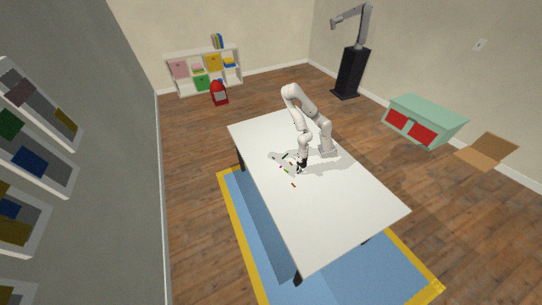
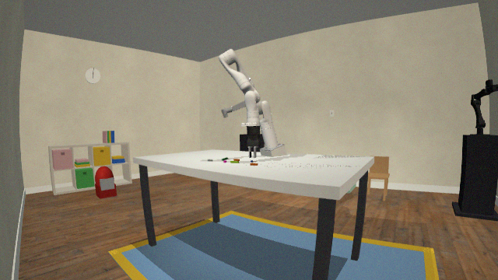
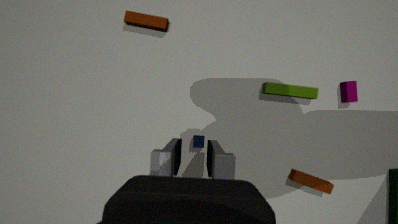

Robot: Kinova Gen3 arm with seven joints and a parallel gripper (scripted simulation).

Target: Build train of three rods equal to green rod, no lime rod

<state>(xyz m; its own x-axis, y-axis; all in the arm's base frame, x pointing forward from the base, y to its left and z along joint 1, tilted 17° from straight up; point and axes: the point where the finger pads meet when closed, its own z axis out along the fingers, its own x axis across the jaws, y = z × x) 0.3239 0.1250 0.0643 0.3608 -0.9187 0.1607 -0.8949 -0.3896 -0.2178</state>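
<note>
My hand is 4 cm above the blue rod and 1 cm short of it. Also, from my hand: green rod: 21 cm to the right, 4 cm below, 3 cm ahead; lime rod: 9 cm ahead, 6 cm to the right, 4 cm below; magenta rod: 11 cm to the right, 11 cm ahead, 4 cm below.
</note>
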